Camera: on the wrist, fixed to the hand. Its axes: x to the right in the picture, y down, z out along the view.
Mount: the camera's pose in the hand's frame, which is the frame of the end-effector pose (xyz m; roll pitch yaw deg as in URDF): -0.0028 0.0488 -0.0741 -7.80 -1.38 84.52
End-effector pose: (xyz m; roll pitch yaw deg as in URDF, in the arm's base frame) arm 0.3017 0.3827 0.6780 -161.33 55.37 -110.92
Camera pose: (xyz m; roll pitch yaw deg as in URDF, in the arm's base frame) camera 0.2209 0.3672 0.7113 115.77 15.82 145.46
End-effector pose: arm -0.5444 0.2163 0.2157 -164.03 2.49 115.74
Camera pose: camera -0.4837 0.2453 0.2736 171.18 17.51 30.70
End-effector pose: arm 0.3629 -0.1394 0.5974 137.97 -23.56 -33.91
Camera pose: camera 0.3391 -0.1073 0.6767 -161.82 -39.23 -136.71
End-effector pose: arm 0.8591 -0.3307 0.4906 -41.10 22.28 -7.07
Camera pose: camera 0.8220 -0.3381 0.4103 16.34 38.66 94.21
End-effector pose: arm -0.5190 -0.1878 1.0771 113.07 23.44 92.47
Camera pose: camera -0.5692 -0.1631 1.1460 120.67 -52.50 49.86
